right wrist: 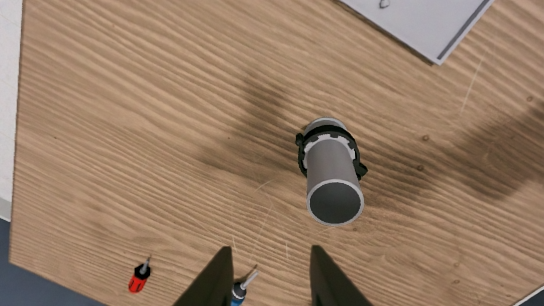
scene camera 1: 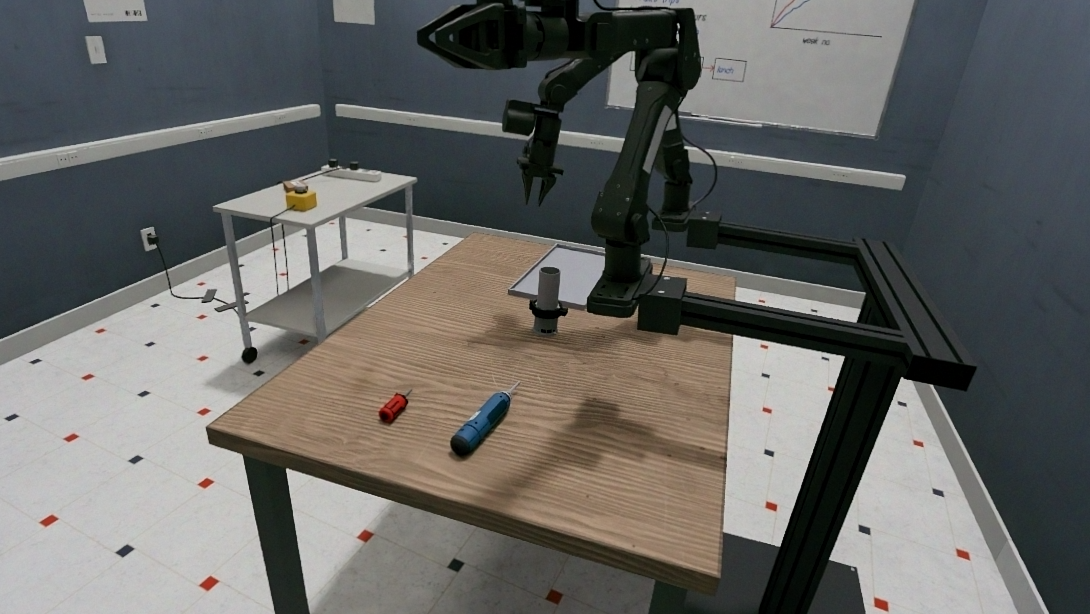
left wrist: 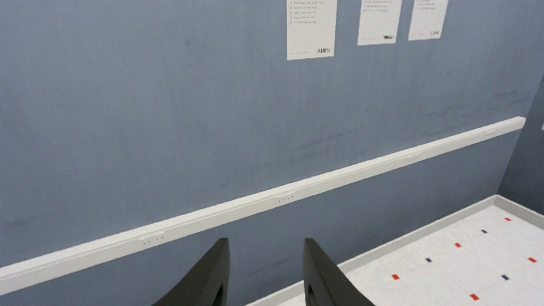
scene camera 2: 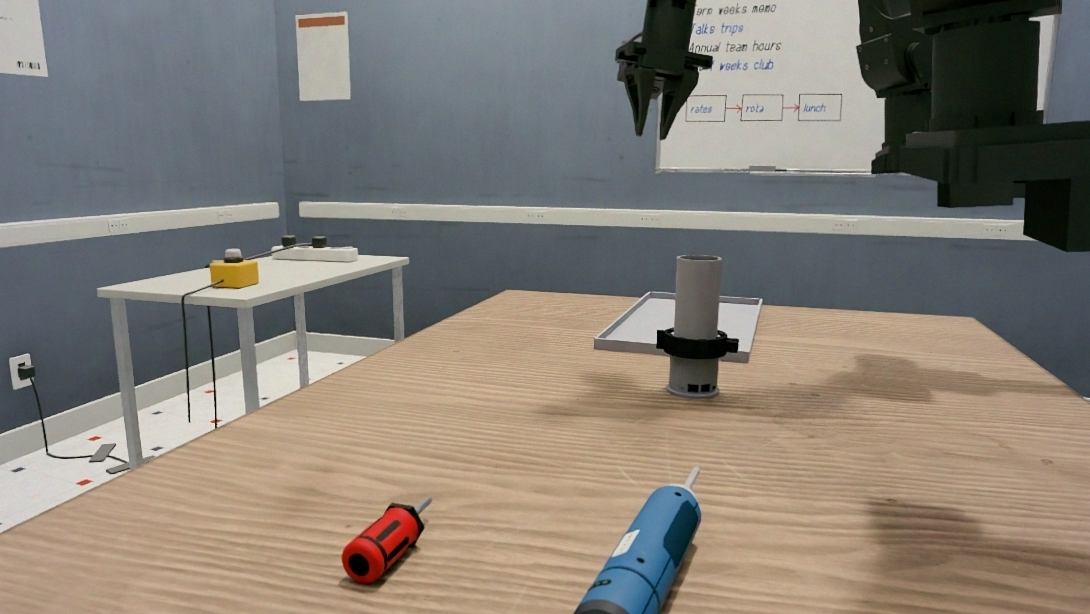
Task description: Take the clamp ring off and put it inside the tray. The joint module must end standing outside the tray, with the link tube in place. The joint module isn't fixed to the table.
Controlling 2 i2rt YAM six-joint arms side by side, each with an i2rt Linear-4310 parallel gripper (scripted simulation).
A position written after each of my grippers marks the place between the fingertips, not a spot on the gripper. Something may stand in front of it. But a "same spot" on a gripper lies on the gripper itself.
my left gripper: scene camera 1; left wrist; not seen in the right wrist view (out of frame); not seen in scene camera 2 (out of frame)
my right gripper: right wrist; scene camera 1 532, 205; scene camera 2; not seen in the left wrist view (out of frame)
same spot on my right gripper: [right wrist: 325, 275] = [scene camera 2: 660, 122]
same spot on my left gripper: [left wrist: 211, 273] = [scene camera 1: 452, 20]
